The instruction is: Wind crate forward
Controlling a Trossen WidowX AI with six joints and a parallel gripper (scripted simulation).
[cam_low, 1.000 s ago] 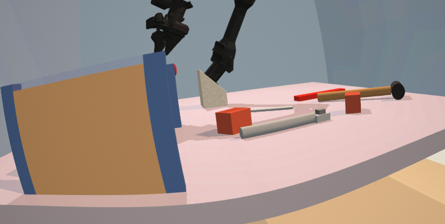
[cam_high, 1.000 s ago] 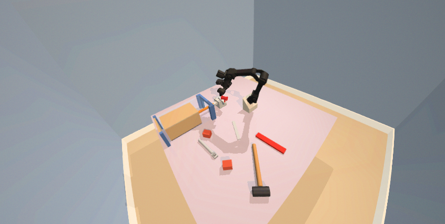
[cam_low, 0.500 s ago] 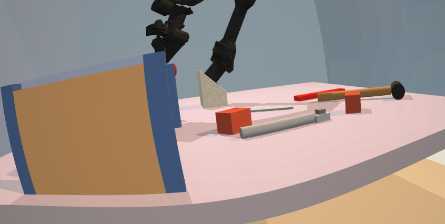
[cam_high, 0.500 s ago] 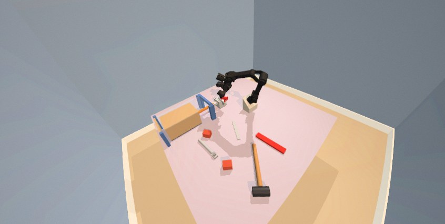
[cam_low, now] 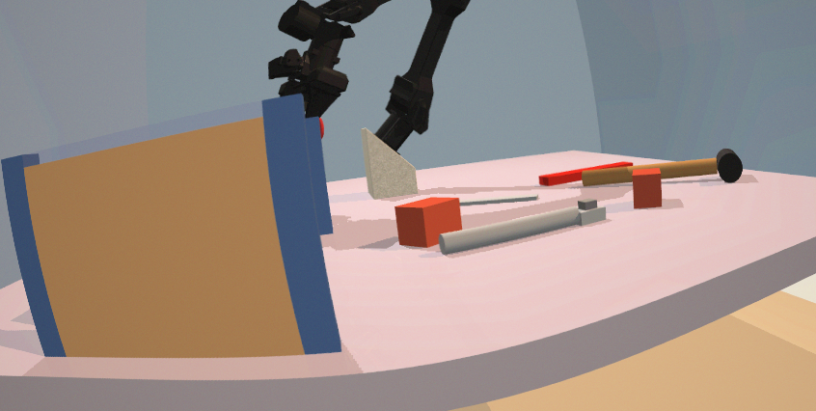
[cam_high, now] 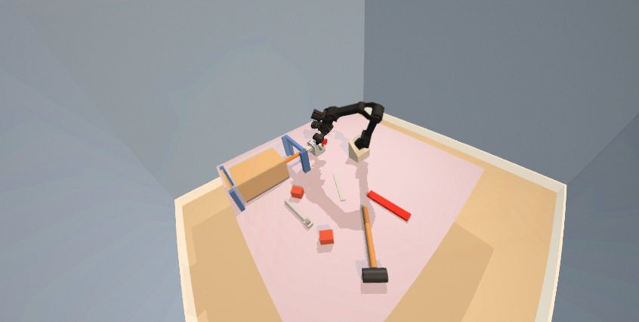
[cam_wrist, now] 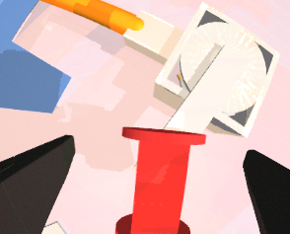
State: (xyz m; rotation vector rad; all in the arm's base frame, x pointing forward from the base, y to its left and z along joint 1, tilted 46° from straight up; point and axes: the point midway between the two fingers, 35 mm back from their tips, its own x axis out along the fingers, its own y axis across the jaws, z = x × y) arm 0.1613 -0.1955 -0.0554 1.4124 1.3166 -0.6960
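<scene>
Now: gripper tip 2 cm to the right of the red knob, 1 cm past it and 1 cm above it. Also, from my gripper tip: pale crank arm: 4 cm below, 2 cm to the right, 1 cm behind; pale winch: 12 cm below, 9 cm to the right, 5 cm behind; blue frame: 13 cm ahead, 10 cm to the right, 4 cm below.
</scene>
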